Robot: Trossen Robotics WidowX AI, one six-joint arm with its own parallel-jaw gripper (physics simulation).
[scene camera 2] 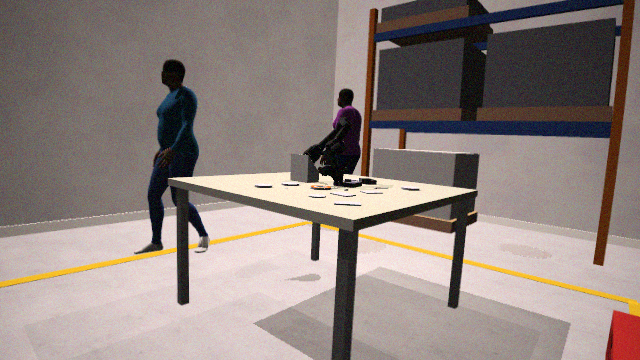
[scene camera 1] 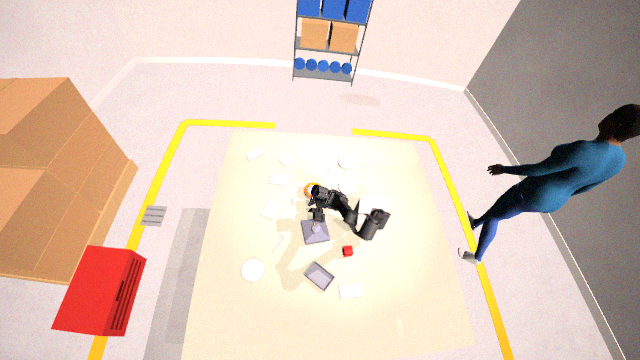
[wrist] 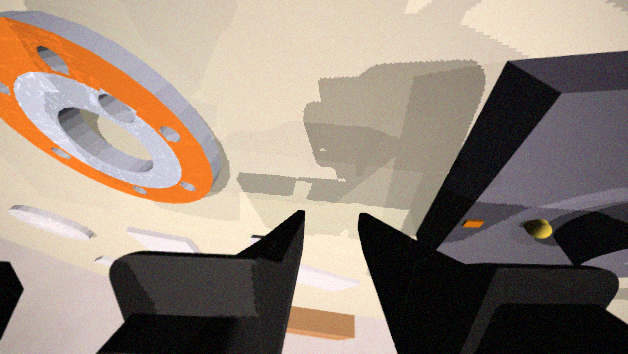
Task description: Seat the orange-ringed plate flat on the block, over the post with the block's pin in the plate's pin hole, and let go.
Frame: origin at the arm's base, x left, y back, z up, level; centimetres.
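Seen in the pictures: gripper, fingertip midpoint: point(scene camera 2: 339, 184) point(scene camera 1: 308, 208) point(wrist: 331, 218); arm's base, origin of the base link: point(scene camera 2: 303, 164) point(scene camera 1: 376, 214).
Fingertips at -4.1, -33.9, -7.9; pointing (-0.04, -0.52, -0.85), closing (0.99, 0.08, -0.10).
Note:
Offsets run from my fingertips to a thing's top centre, as dx, dy, dz. "pt": to the spot under its first point. Level surfaces: height alone.
The orange-ringed plate @[-12.3, +2.2, -0.8] point(scene camera 1: 306, 190) point(scene camera 2: 320, 187) point(wrist: 192, 155) lies flat on the table, with a large centre hole and several smaller holes; the arm partly covers it in the first scene view. The grey block @[+11.7, +4.1, +2.0] point(scene camera 1: 309, 237) point(wrist: 530, 150) stands apart from it. Its pale round post @[pt +11.8, +3.8, +2.0] point(scene camera 1: 315, 228) shows in the first scene view. In the wrist view a gold pin @[pt +8.5, +3.5, +0.9] point(wrist: 540, 228) and a small orange mark @[pt +6.2, +2.7, +0.6] point(wrist: 473, 223) show on the block, beside a dark rounded shape. My gripper point(wrist: 331, 218) is partly open and empty, between plate and block; the block's near edge passes behind the right finger.
A red cube @[+21.6, +20.2, +2.1] point(scene camera 1: 348, 251) and a grey tray @[+34.2, +7.1, +0.6] point(scene camera 1: 319, 276) lie near the block. Flat white pieces, including a round disc @[+34.1, -23.4, -0.7] point(scene camera 1: 253, 270) and a rectangle @[pt +40.0, +21.6, -1.4] point(scene camera 1: 350, 290), are scattered around the table @[dz -1.9] point(scene camera 2: 240, 190). A tall grey box point(scene camera 2: 301, 168) stands beside the arm.

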